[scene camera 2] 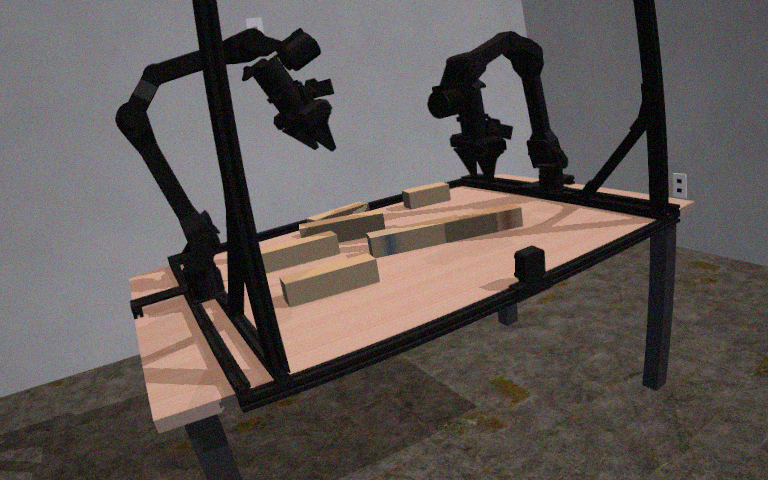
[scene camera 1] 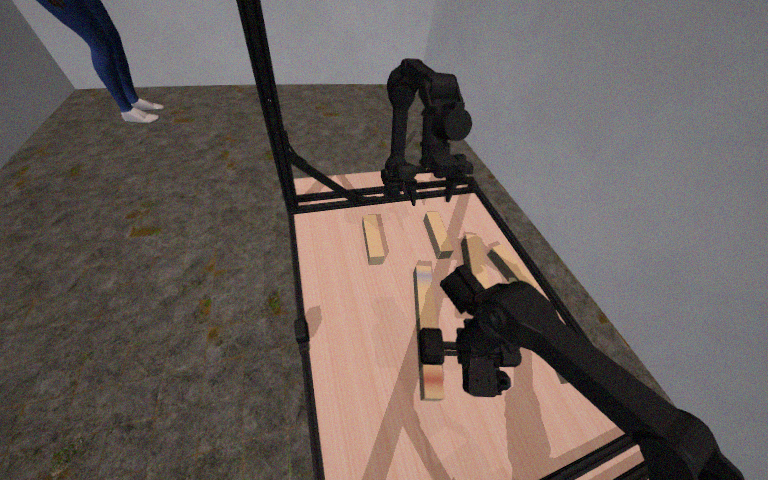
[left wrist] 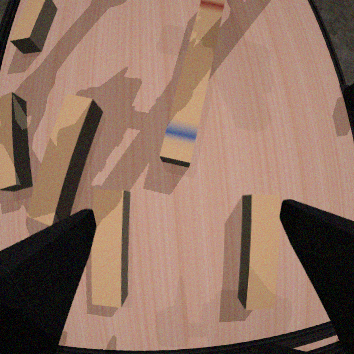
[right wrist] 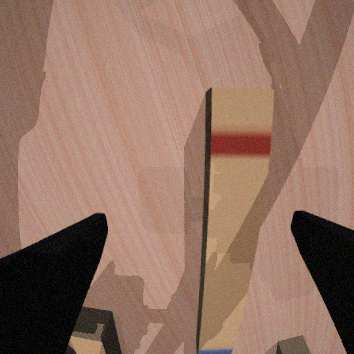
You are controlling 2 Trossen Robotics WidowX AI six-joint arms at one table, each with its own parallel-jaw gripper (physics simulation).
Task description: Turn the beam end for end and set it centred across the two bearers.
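Frame: origin at the left arm's base, x left, y back, z up, level; metres.
Seen in the pictures: left gripper, fingertip midpoint: [scene camera 2: 325, 149] [scene camera 1: 430, 203] [left wrist: 188, 214]; right gripper, fingertip midpoint: [scene camera 2: 482, 180] [scene camera 1: 455, 360] [right wrist: 201, 222]; left arm's base, origin of the base link: [scene camera 2: 206, 295] [scene camera 1: 390, 192]; right arm's base, origin of the base link: [scene camera 2: 552, 189].
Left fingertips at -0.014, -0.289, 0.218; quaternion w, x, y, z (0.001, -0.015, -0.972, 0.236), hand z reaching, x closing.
Offsets run from my left fingertips to a thing's top centre, as dx, dy, dz.
The long beam @[-0.046, -0.226, -0.193] [scene camera 1: 424, 294] [scene camera 2: 419, 240] [left wrist: 192, 85] [right wrist: 240, 175] lies flat on the table, its blue-banded end toward the left arm and its red-banded end toward the right arm. Two short blocks look like the bearers: one @[-0.113, +0.081, -0.193] [scene camera 1: 373, 240] [scene camera 2: 331, 281] [left wrist: 265, 250] and the other @[+0.109, +0.057, -0.193] [scene camera 1: 437, 234] [scene camera 2: 300, 252] [left wrist: 107, 245] lie roughly parallel, apart from the beam. My left gripper [scene camera 1: 431, 200] [scene camera 2: 325, 148] [left wrist: 188, 214] is open and empty, high over the bearers' side. My right gripper [scene camera 2: 480, 176] [right wrist: 201, 222] is open and empty above the beam; its fingertips are hidden in scene camera 1.
More short blocks lie beside the bearers: one @[+0.177, -0.081, -0.187] [scene camera 1: 474, 254] [scene camera 2: 342, 226] [left wrist: 65, 160] and a slanted one @[+0.293, -0.125, -0.193] [scene camera 1: 501, 257] [left wrist: 9, 150]. Another block @[+0.281, -0.393, -0.190] [scene camera 2: 425, 195] [left wrist: 35, 20] lies near the far edge in scene camera 2. A black frame [scene camera 1: 305, 384] [scene camera 2: 396, 345] borders the table.
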